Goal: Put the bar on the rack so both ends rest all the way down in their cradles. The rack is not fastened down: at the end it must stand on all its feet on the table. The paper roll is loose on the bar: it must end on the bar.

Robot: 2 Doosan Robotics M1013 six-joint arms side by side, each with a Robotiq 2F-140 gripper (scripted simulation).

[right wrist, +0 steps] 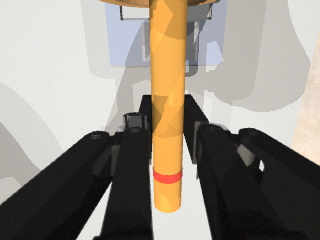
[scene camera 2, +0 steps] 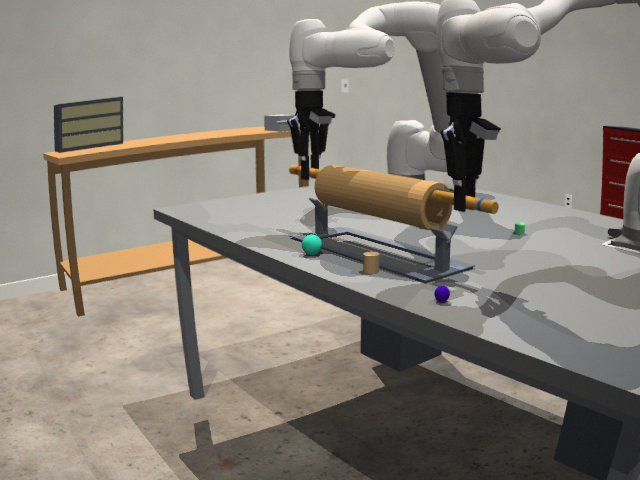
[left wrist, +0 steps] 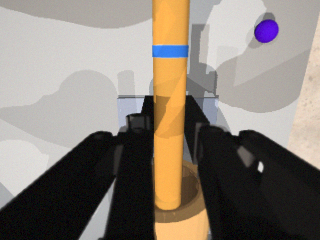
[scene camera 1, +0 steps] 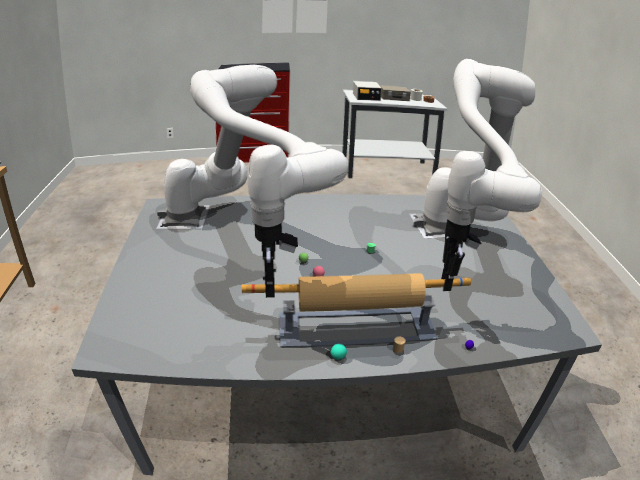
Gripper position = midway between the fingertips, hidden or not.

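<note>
My left gripper (scene camera 2: 464,209) is visible, with further views of the gripper (left wrist: 168,110) and, once more, the gripper (scene camera 1: 445,287). My right gripper (scene camera 2: 310,178) is visible. A grey rack (scene camera 2: 443,261) is present; the left wrist view gives the rack (left wrist: 125,106), and the first scene camera the rack (scene camera 1: 288,337). A paper roll (scene camera 2: 401,199) is present, and a further view gives the roll (scene camera 1: 321,293).
</note>
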